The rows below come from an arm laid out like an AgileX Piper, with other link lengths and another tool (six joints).
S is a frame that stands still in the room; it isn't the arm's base.
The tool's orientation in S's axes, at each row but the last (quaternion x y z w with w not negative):
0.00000 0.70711 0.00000 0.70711
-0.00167 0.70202 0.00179 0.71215
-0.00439 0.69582 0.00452 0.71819
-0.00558 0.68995 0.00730 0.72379
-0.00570 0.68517 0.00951 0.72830
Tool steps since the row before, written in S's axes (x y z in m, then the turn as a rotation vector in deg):
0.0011 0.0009 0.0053 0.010 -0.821 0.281
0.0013 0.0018 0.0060 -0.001 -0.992 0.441
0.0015 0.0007 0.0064 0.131 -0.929 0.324
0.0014 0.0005 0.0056 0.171 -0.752 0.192
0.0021 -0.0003 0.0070 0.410 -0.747 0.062
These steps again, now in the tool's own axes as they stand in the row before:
-0.0053 0.0009 0.0011 -0.281 -0.821 0.010
-0.0060 0.0018 0.0014 -0.441 -0.992 0.000
-0.0063 0.0007 0.0017 -0.320 -0.931 0.129
-0.0055 0.0005 0.0017 -0.186 -0.755 0.166
-0.0069 -0.0003 0.0025 -0.041 -0.755 0.397

